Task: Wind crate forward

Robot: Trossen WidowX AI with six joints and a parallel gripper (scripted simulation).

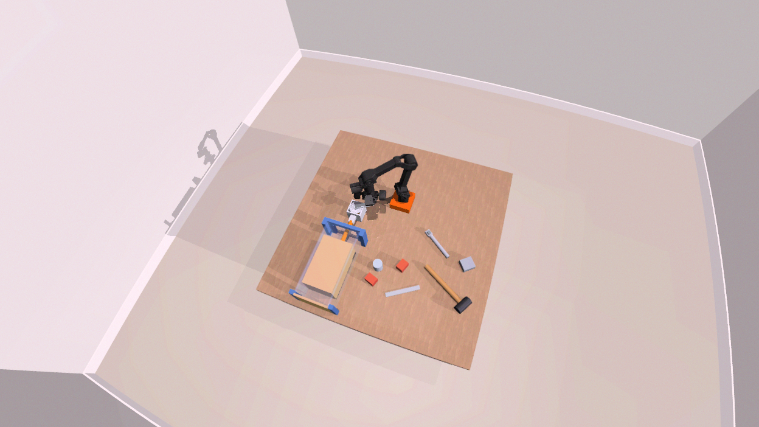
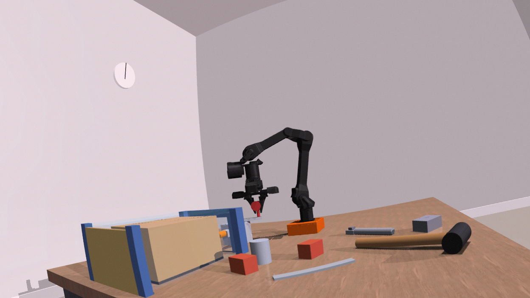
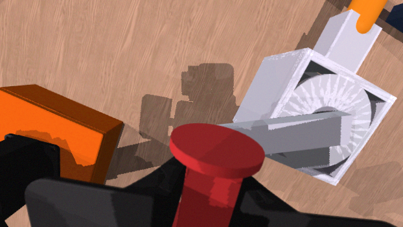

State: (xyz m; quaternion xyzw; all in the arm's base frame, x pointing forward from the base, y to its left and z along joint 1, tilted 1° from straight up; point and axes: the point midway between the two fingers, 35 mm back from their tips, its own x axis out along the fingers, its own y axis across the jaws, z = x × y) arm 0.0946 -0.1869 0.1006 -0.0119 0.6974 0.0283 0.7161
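Right now the grey winch handle is 10 mm ahead of my gripper tip, 40 mm to the right of it and 10 mm below it. Also, from my gripper tip: red knob: 20 mm above; blue frame bar: 190 mm ahead, 120 mm to the right, 10 mm below; grey winch: 20 mm ahead, 100 mm to the right, 80 mm below.
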